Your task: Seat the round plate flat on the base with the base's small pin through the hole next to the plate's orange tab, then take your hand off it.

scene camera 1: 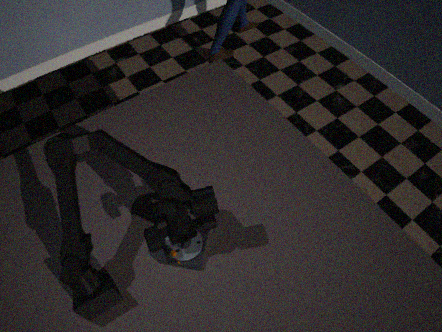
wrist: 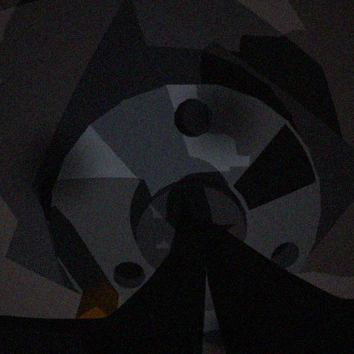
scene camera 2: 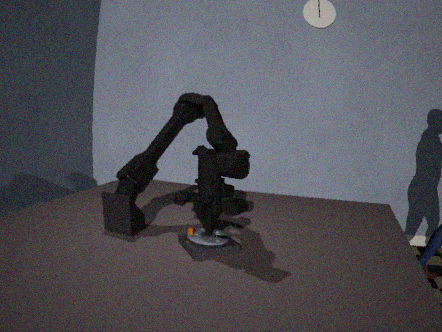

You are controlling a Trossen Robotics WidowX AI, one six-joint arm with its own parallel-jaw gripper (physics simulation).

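Places are measured from the arm's base along level axes (x ahead, y left, z up), in centimetres.
Where they show: gripper, between the fingertips: (scene camera 1: pixel 184 241) (scene camera 2: pixel 209 234); arm's base, origin of its link: (scene camera 1: pixel 90 291) (scene camera 2: pixel 122 202).
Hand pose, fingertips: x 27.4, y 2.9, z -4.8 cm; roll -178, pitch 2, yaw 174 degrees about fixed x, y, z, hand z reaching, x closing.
Each offset is from my fingertips to the top centre of the thing. Level surfaces: height alone.
The pale round plate {dx -0.3, dy +0.0, dz +1.7 cm} (scene camera 1: pixel 194 254) (scene camera 2: pixel 207 241) (wrist: pixel 117 150) lies over the dark base {dx -0.4, dy +0.0, dz +0.0 cm} (scene camera 1: pixel 195 265) (scene camera 2: pixel 201 255) (wrist: pixel 27 245). It looks about level; a slight tilt cannot be ruled out. Its orange tab {dx -4.4, dy -2.1, dz +1.7 cm} (scene camera 1: pixel 174 254) (scene camera 2: pixel 190 231) (wrist: pixel 100 300) is at the lower left in the wrist view. The hole next to the tab (wrist: pixel 129 275) looks dark; I cannot make out the pin in it. My gripper (scene camera 1: pixel 186 241) (scene camera 2: pixel 209 232) (wrist: pixel 202 234) is shut and empty, pointing down at the plate's central opening. Whether the fingertips touch anything is hidden.
The brown table top {dz -3.8 cm} (scene camera 1: pixel 310 260) (scene camera 2: pixel 325 280) carries the base and the arm's mount (scene camera 1: pixel 102 300) (scene camera 2: pixel 117 215). Strong shadows of the arm fall around the base. A person's legs (scene camera 1: pixel 227 30) (scene camera 2: pixel 434 247) show beyond the table edge.
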